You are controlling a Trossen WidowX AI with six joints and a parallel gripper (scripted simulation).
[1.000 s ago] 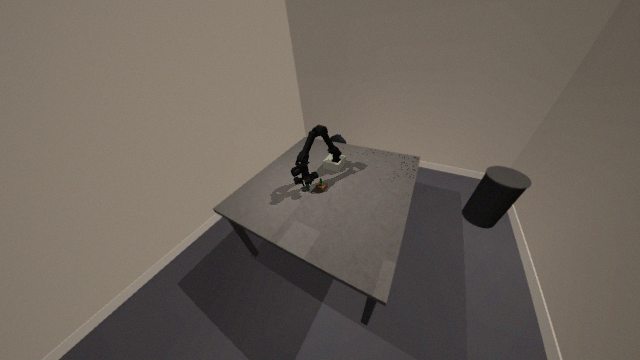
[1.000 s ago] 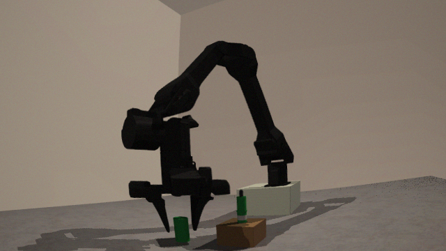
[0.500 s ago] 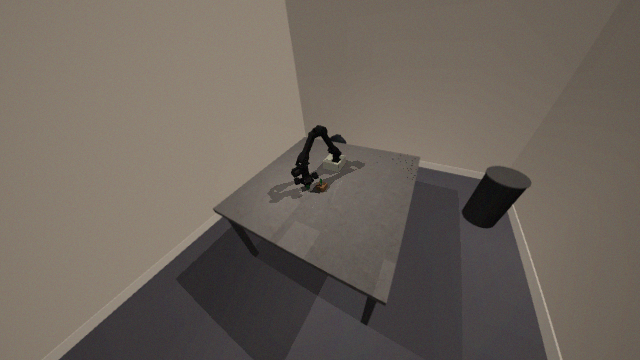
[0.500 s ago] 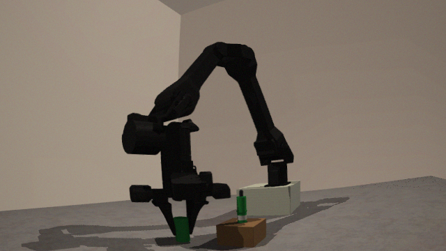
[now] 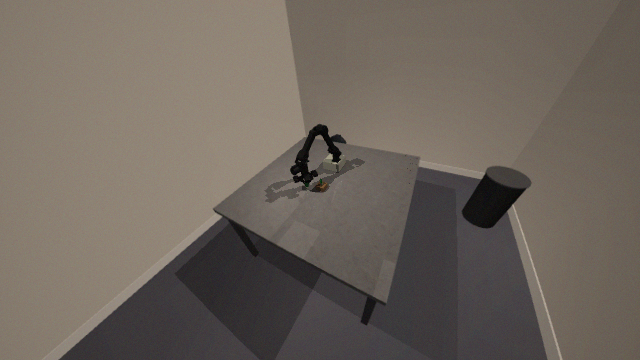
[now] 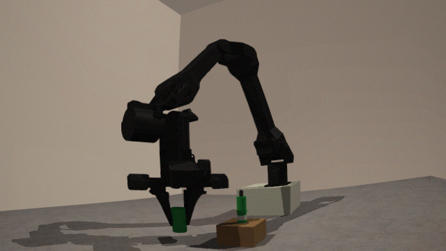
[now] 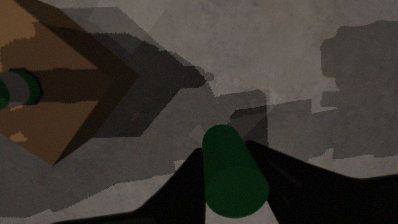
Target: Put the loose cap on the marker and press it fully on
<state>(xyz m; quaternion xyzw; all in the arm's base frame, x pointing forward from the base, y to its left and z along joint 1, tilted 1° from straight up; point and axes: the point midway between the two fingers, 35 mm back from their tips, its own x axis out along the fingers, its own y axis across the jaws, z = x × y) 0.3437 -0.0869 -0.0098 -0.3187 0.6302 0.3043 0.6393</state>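
My gripper tip is 40 mm past the brown holder block, 110 mm to the right of it and 10 mm above it. The rest, counted from my gripper tip: green cap (10 mm above).
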